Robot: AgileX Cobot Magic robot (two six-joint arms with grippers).
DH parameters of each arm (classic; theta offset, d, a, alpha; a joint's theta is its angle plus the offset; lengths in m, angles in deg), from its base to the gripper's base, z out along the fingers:
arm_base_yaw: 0 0.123 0 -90
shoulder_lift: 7.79 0 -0.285 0
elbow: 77.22 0 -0.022 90
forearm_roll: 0 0.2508 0 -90
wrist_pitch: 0 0 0.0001 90
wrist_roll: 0 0.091 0 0
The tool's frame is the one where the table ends.
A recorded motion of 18 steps. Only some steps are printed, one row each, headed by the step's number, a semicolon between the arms.
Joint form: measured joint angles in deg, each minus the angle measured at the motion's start. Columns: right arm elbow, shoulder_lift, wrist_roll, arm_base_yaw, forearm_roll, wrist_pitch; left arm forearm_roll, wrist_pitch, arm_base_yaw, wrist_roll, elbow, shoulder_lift.
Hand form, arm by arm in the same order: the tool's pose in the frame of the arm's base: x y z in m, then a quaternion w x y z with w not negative. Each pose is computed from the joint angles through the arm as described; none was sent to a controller.
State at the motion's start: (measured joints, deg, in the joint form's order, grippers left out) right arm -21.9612 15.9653 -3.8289 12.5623 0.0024 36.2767; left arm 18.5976 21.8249 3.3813 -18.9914 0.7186 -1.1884
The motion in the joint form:
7: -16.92 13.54 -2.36 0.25 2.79 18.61; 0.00 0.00 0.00 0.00 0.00 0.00
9: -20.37 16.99 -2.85 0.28 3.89 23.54; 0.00 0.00 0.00 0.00 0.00 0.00
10: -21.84 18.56 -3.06 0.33 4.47 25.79; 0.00 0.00 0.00 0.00 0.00 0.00
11: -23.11 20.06 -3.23 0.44 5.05 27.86; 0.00 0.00 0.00 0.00 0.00 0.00
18: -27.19 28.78 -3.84 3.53 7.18 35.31; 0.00 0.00 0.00 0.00 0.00 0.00
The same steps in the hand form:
7: 0.0771 0.0212 0.3201 0.41629 -0.14554 0.89622 0.04810; 0.0508 0.0138 0.1776 0.60465 -0.07078 0.79133 0.05639
9: 0.0820 0.0242 0.3278 0.37647 -0.15219 0.91225 0.05396; 0.0508 0.0138 0.1776 0.60465 -0.07078 0.79133 0.05639
10: 0.0843 0.0257 0.3307 0.35719 -0.15556 0.91919 0.05753; 0.0508 0.0138 0.1776 0.60465 -0.07078 0.79133 0.05639
11: 0.0866 0.0274 0.3329 0.33813 -0.15909 0.92552 0.06145; 0.0508 0.0138 0.1776 0.60465 -0.07078 0.79133 0.05639
18: 0.1053 0.0416 0.3320 0.23460 -0.19463 0.94905 0.07989; 0.0508 0.0138 0.1776 0.60465 -0.07078 0.79133 0.05639

